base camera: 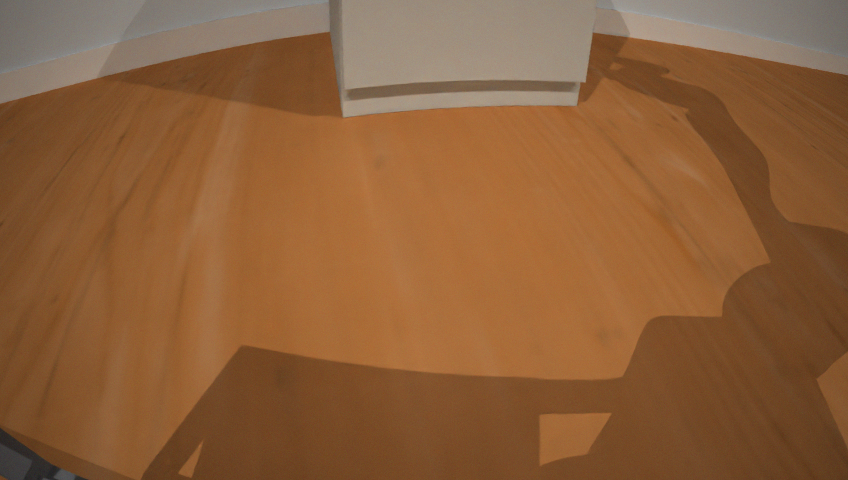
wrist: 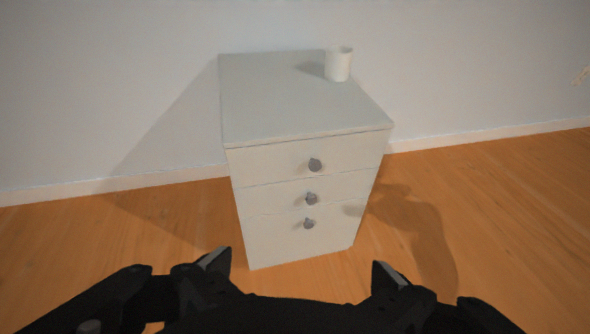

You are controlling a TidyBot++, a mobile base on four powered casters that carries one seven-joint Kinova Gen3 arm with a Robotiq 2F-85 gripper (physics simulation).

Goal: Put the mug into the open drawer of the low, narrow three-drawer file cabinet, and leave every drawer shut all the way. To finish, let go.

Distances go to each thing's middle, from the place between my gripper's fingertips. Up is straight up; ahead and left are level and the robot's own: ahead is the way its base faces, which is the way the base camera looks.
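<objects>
White mug point(wrist: 338, 59): 8 cm to the right of my hand, 75 cm ahead of it, 14 cm below it.
</objects>
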